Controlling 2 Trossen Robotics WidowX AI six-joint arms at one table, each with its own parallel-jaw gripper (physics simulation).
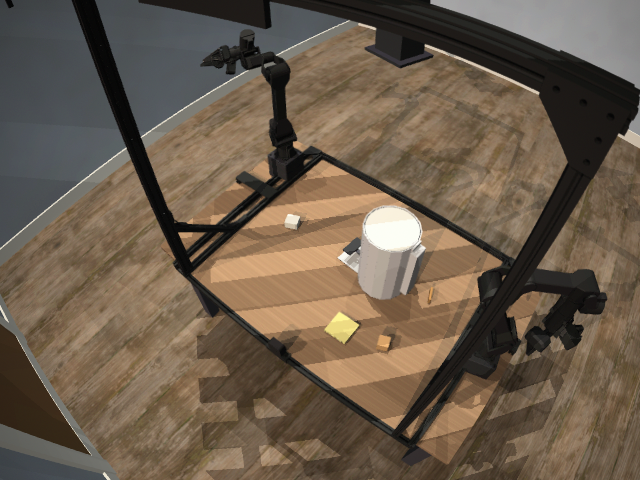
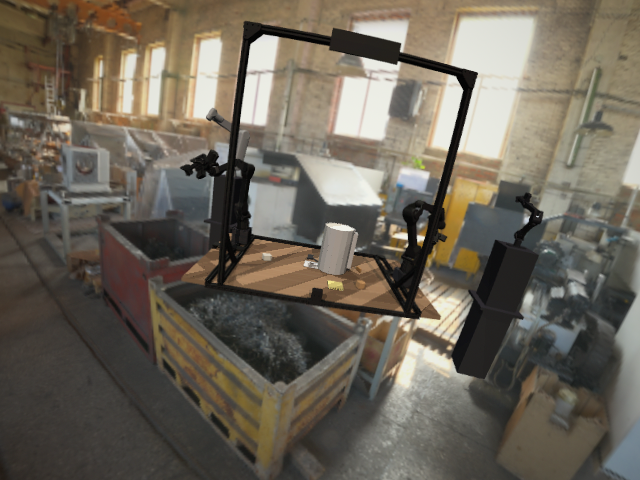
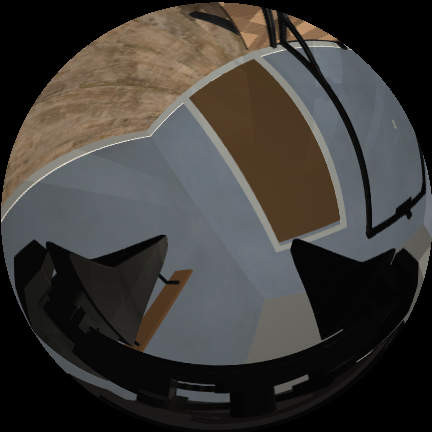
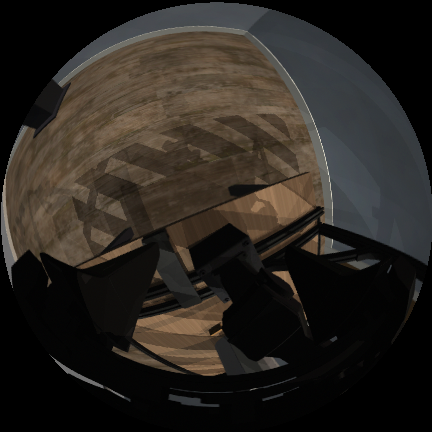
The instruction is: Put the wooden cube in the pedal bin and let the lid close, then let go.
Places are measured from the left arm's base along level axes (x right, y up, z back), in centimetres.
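Pixels of known places: left gripper, fingertip midpoint: [image 1: 201, 63] [image 2: 185, 164] [image 3: 232, 244]; right gripper, fingertip midpoint: [image 4: 224, 251]; left arm's base, link origin: [image 1: 285, 153] [image 2: 242, 228]; right arm's base, link origin: [image 1: 486, 349] [image 2: 406, 270] [image 4: 235, 273].
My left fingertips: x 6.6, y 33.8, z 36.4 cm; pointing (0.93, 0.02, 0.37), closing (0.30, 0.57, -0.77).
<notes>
Ahead of a thing's pixels: the offset from my left fingertips to its middle.
The wooden cube {dx +28.7, dy -42.5, dz -108.8 cm} [image 1: 383, 343] [image 2: 360, 284], a small orange-brown block, lies on the table near the yellow pad. The pedal bin {dx +9.1, dy -31.4, dz -94.3 cm} [image 1: 383, 273] [image 2: 336, 250] is a tall white cylinder standing upright with its lid [image 1: 391, 228] down; its black pedal {dx +8.4, dy -39.4, dz -81.0 cm} [image 1: 352, 246] [image 2: 310, 257] sticks out at the left. My left gripper [image 1: 205, 60] [image 2: 186, 169] [image 3: 232, 244] is open and empty, held high off the table's left side. My right gripper [image 1: 554, 342] [image 2: 439, 238] [image 4: 224, 251] is open and empty, beyond the table's right edge, apart from cube and bin. The bin's inside is hidden.
A white block {dx +11.6, dy -42.8, dz -56.6 cm} [image 1: 292, 222] [image 2: 266, 256] lies left of the bin. A flat yellow pad {dx +32.1, dy -43.8, dz -95.6 cm} [image 1: 341, 327] [image 2: 334, 285] lies between the bin and the table's front edge. A thin orange stick {dx +5.5, dy -43.0, dz -110.8 cm} [image 1: 430, 295] is right of the bin. A black frame [image 1: 135, 147] [image 2: 236, 116] rises around the table.
</notes>
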